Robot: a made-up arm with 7 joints. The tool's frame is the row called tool. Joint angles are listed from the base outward. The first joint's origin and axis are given. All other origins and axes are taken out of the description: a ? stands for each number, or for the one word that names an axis. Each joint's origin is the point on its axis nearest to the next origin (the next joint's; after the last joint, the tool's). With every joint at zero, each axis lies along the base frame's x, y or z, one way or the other. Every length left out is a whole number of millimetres.
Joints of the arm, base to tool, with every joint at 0 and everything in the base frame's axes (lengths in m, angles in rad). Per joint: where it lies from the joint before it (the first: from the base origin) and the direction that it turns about. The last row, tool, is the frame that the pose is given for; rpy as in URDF.
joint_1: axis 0 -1 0 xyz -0.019 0.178 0.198
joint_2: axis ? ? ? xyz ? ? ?
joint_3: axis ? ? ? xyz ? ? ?
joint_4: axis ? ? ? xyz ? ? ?
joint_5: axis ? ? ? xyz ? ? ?
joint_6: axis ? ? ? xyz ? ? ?
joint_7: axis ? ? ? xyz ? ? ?
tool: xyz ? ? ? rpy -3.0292 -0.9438 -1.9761
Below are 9 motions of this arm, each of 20 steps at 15 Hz.
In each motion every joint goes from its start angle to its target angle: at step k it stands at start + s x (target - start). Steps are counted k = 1, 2, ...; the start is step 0. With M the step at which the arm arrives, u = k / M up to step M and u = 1 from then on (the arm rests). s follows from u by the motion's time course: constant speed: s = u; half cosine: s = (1 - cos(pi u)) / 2; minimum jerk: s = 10 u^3 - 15 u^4 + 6 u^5.
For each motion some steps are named. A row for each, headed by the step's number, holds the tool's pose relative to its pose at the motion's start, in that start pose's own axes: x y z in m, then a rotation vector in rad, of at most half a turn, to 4 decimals.
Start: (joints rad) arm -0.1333 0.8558 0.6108 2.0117 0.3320 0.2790 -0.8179
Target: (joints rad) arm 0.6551 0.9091 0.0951 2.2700 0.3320 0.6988 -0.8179
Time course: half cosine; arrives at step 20
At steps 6, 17, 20:
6: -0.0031 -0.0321 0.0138 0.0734 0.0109 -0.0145
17: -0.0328 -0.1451 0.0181 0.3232 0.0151 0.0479
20: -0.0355 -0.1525 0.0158 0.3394 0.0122 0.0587

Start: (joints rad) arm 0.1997 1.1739 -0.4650 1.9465 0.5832 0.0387 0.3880
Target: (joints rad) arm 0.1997 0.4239 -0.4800 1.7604 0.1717 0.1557 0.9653
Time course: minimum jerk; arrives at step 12
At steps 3, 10, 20:
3: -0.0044 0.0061 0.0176 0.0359 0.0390 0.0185
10: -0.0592 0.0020 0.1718 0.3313 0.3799 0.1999
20: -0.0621 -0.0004 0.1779 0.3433 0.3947 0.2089

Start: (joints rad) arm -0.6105 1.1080 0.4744 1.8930 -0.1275 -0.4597 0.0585
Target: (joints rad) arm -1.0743 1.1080 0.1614 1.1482 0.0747 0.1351 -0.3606
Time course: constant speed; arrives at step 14
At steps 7, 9, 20:
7: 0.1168 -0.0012 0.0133 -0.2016 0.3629 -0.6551
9: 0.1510 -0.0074 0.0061 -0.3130 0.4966 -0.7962
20: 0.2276 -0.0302 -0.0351 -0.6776 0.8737 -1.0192

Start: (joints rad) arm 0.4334 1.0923 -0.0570 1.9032 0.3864 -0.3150 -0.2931
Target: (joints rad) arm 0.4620 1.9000 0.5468 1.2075 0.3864 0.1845 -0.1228
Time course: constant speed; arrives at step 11
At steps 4, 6, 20:
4: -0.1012 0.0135 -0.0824 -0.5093 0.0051 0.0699
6: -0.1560 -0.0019 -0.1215 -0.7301 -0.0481 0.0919
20: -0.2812 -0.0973 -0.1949 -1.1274 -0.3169 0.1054

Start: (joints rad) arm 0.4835 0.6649 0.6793 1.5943 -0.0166 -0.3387 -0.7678
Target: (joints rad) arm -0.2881 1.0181 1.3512 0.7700 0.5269 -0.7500 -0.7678
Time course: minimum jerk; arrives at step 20
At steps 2, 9, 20:
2: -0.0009 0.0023 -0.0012 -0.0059 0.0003 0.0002
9: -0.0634 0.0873 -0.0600 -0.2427 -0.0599 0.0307
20: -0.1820 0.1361 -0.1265 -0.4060 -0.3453 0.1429

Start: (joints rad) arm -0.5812 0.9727 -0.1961 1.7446 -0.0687 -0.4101 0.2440
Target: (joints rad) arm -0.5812 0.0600 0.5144 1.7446 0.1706 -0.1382 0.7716
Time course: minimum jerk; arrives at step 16
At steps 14, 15, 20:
14: 0.0045 -0.0636 0.1214 0.5360 -0.6166 -0.5273
15: 0.0047 -0.0653 0.1232 0.5462 -0.6251 -0.5341
20: 0.0047 -0.0655 0.1235 0.5478 -0.6264 -0.5352

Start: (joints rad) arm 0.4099 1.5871 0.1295 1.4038 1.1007 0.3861 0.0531
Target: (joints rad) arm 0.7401 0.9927 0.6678 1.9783 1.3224 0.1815 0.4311
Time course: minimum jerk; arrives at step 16
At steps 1, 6, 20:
1: 0.0001 -0.0001 0.0002 0.0032 0.0008 0.0014
6: 0.0167 -0.0148 0.0148 0.3799 0.0824 0.1994
20: 0.0761 -0.0488 0.0206 1.1465 0.0798 0.9494

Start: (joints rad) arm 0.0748 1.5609 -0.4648 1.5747 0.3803 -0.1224 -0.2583
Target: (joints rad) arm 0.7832 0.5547 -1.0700 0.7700 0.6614 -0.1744 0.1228
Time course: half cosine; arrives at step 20
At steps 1, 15, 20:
1: 0.0009 0.0005 0.0013 0.0035 0.0006 -0.0062
15: 0.0005 -0.0959 0.2165 0.6259 0.2467 -0.3342
20: -0.0240 -0.1376 0.2384 0.7113 0.3032 -0.2862

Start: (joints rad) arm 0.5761 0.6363 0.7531 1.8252 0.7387 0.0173 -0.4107
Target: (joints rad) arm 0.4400 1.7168 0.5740 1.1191 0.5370 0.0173 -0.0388
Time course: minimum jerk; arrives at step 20
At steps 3, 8, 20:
3: -0.0066 -0.0010 0.0014 -0.0173 0.0181 0.0213
8: -0.0767 -0.0239 0.0205 -0.2174 0.2009 0.2580
20: -0.1957 -0.1629 0.0985 -0.7413 0.4771 0.8274

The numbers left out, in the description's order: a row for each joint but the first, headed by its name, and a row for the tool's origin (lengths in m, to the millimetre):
joint_2: axis 1 0 0, xyz 0.042 0 0.022
joint_3: axis 0 0 1, xyz 0 0.017 -0.293
joint_4: axis 0 -1 0, xyz 0.006 -0.022 0
joint_5: axis 0 0 1, xyz -0.005 0 -0.183
joint_6: axis 0 1 0, xyz -0.002 0.018 0
joint_7: axis -1 0 0, xyz -0.011 0 0.009
tool: xyz 0 -0.013 -0.008

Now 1 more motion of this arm.
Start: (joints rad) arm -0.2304 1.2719 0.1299 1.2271 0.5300 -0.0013 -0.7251
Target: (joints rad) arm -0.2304 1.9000 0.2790 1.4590 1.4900 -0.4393 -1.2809
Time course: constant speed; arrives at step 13
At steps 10, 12, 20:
10: -0.1347 -0.1312 -0.0487 0.5847 -0.4689 -0.3939
12: -0.1500 -0.1630 -0.0618 0.6822 -0.5112 -0.5004
20: -0.1560 -0.1793 -0.0685 0.7257 -0.5254 -0.5568

